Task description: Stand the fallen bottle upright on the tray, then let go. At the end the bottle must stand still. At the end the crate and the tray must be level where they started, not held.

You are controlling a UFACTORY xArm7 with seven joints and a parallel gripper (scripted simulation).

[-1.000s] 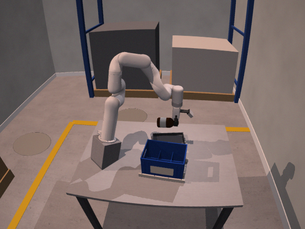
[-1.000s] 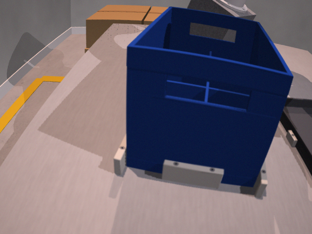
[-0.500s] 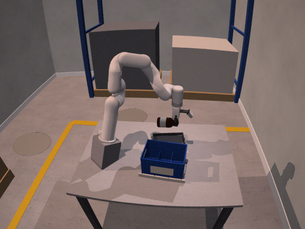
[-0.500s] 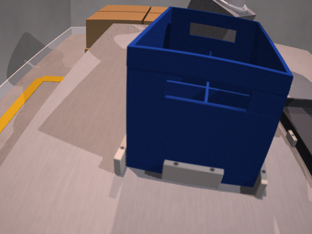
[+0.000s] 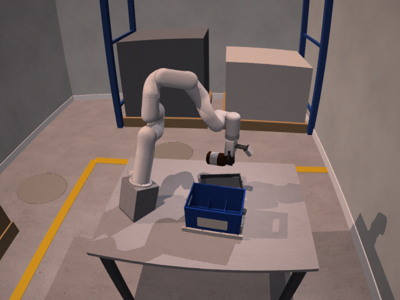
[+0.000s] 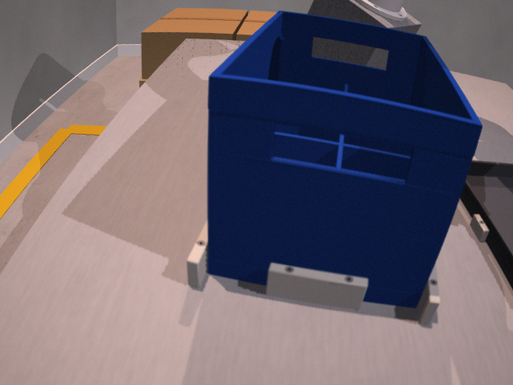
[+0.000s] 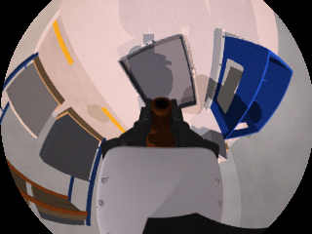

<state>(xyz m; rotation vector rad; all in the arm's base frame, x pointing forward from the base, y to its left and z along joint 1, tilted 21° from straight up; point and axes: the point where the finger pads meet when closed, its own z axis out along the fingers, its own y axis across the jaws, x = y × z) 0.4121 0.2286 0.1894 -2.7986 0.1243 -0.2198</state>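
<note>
Now: hand 60 mm past the brown bottle and 10 mm above it. The rest, counted from my hand: blue crate 10 mm behind, 280 mm to the right, 120 mm below; then tray 50 mm behind, 10 mm to the right, 190 mm below.
</note>
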